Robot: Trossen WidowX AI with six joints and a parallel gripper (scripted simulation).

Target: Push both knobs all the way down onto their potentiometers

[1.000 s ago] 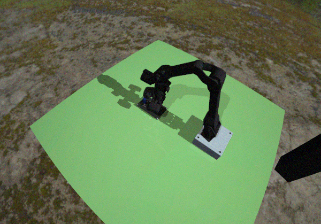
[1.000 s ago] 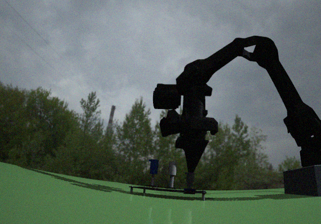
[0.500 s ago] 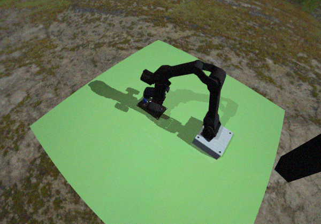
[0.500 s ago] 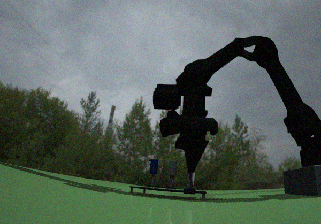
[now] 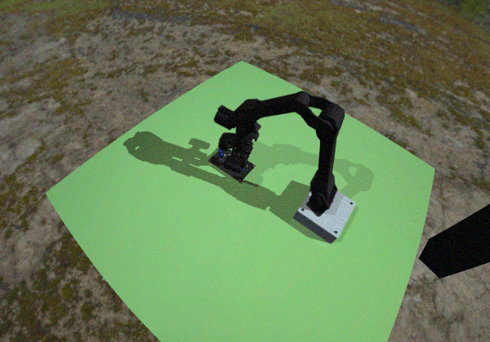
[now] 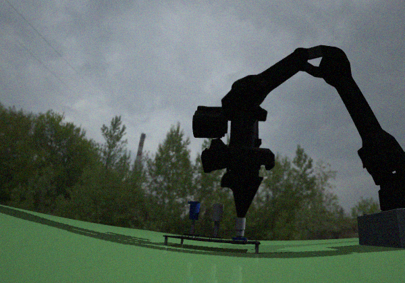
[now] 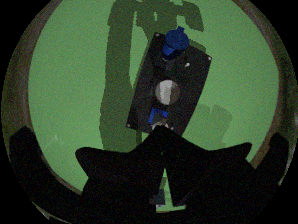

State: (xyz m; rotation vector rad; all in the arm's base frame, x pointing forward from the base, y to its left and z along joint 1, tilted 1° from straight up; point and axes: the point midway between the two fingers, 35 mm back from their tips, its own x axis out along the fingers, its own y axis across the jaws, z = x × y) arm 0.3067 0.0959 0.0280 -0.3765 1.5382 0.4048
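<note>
The grey knob lies 10 mm below my gripper tip. Round my gripper tip: blue knob: 80 mm ahead, 30 mm to the left, 10 mm above.
</note>
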